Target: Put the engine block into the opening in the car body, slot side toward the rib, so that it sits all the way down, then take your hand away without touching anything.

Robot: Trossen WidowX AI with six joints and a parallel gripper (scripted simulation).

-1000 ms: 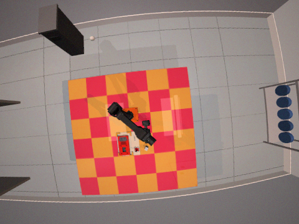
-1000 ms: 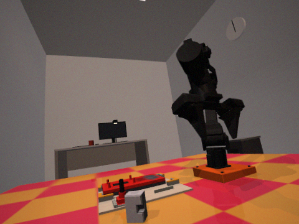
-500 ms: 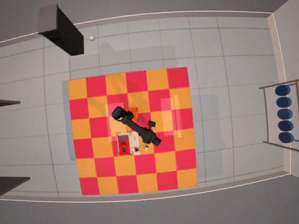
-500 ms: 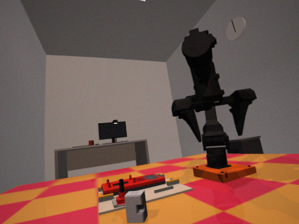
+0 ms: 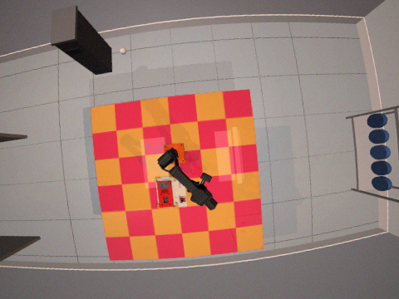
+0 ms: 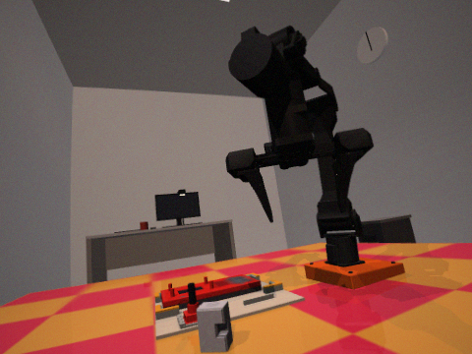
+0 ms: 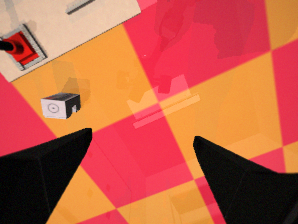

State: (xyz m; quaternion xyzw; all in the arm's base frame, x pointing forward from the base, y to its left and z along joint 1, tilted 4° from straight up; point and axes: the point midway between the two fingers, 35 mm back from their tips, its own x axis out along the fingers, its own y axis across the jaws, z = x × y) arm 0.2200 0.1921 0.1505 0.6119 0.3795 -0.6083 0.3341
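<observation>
Right now the engine block is 12 cm below my gripper tip, 12 cm ahead of it and 4 cm to the right of it.
</observation>
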